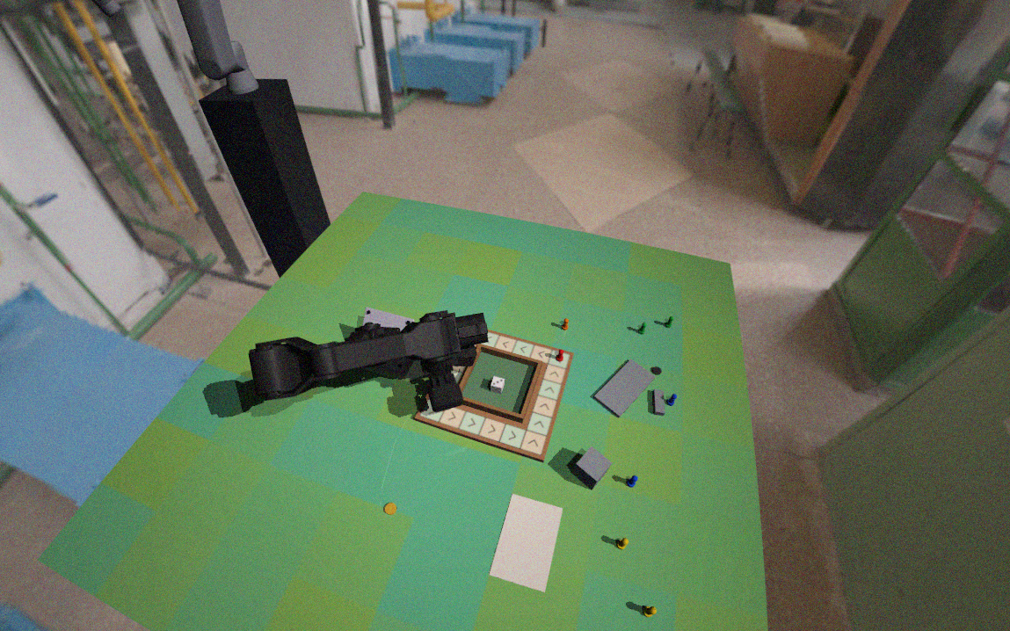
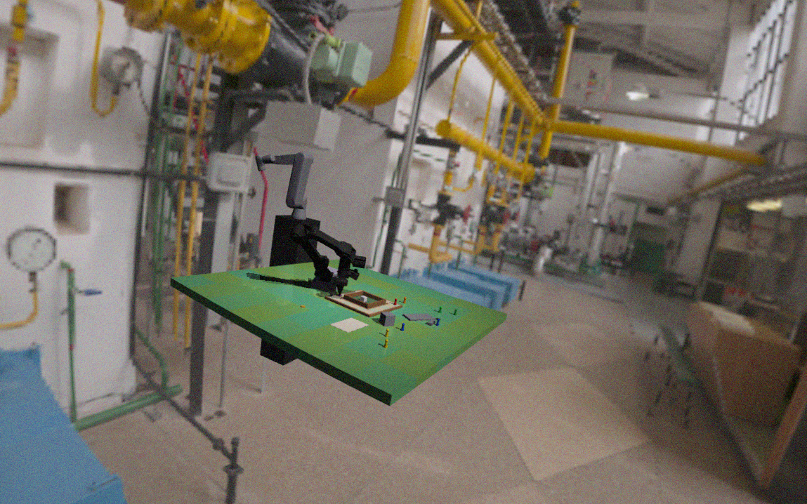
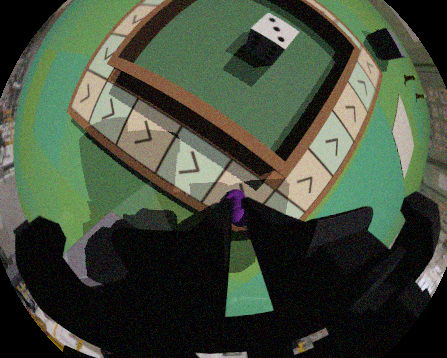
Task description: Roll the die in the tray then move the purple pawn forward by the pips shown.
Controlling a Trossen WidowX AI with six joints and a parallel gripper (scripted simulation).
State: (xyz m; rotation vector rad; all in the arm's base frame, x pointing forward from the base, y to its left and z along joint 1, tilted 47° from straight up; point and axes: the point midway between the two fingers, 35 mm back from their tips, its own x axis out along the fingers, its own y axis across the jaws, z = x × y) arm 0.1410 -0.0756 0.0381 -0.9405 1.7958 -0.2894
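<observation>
Now: the white die 120 mm ahead of my gripper tip and 30 mm to the left of it. The rest, counted from my gripper tip: tray: 120 mm ahead, 40 mm to the left, 20 mm below; then purple pawn: 10 mm above; then red pawn: 260 mm ahead, 140 mm to the left.
</observation>
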